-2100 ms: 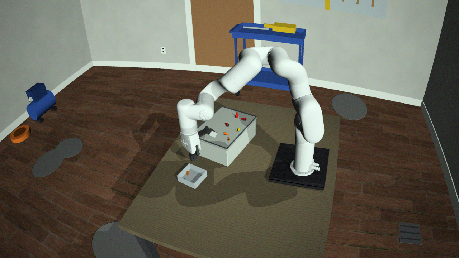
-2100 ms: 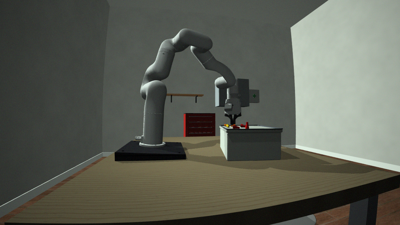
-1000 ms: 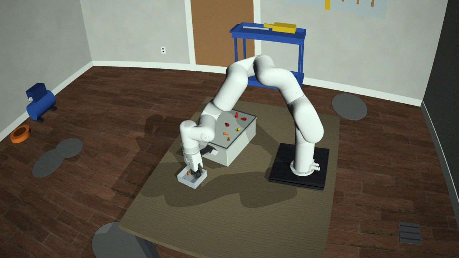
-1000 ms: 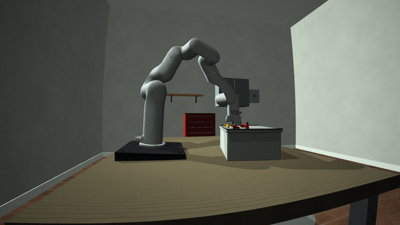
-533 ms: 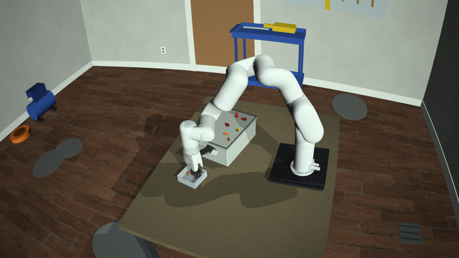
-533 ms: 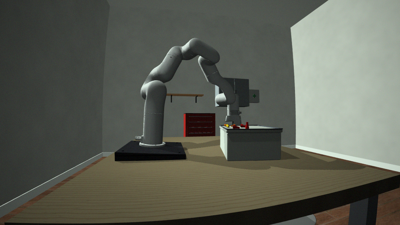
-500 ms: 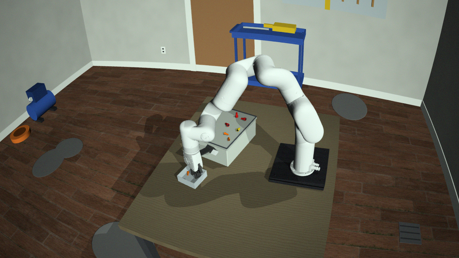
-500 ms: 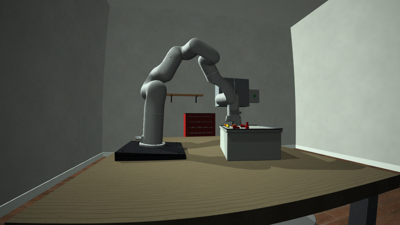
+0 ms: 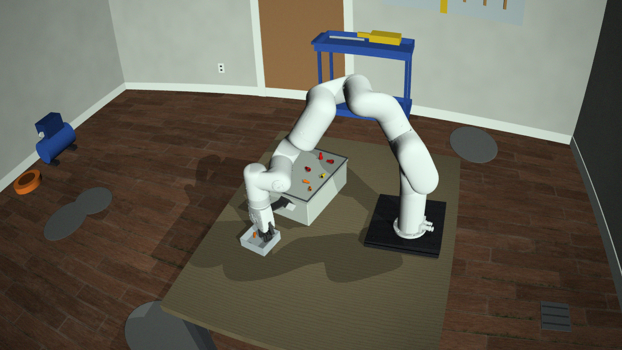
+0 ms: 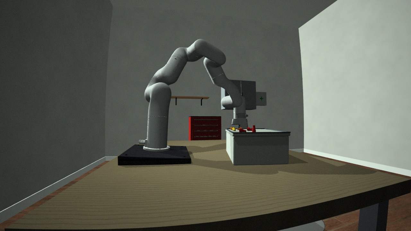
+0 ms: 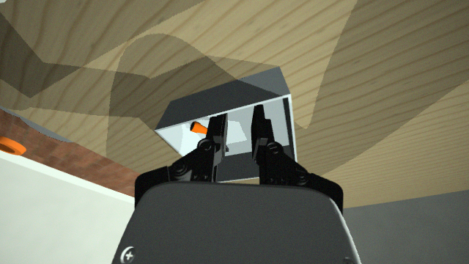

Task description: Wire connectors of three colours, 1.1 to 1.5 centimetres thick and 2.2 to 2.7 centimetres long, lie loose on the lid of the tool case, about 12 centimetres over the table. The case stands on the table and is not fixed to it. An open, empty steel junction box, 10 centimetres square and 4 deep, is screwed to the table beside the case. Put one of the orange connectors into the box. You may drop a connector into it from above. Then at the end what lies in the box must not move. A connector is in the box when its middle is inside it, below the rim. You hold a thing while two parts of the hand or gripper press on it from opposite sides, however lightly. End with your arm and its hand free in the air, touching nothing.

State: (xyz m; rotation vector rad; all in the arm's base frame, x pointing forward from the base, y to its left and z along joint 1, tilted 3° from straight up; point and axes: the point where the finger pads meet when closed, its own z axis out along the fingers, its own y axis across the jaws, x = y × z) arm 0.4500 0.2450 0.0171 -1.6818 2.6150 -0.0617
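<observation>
Right now the steel junction box is 10 mm ahead of my hand, 20 mm to the left of it and 30 mm below it. The rest, counted from my hand: orange connector: 50 mm ahead, 20 mm below; red connector: 30 mm behind, 380 mm to the right, 100 mm above; tool case: 280 mm to the right, 60 mm above.
</observation>
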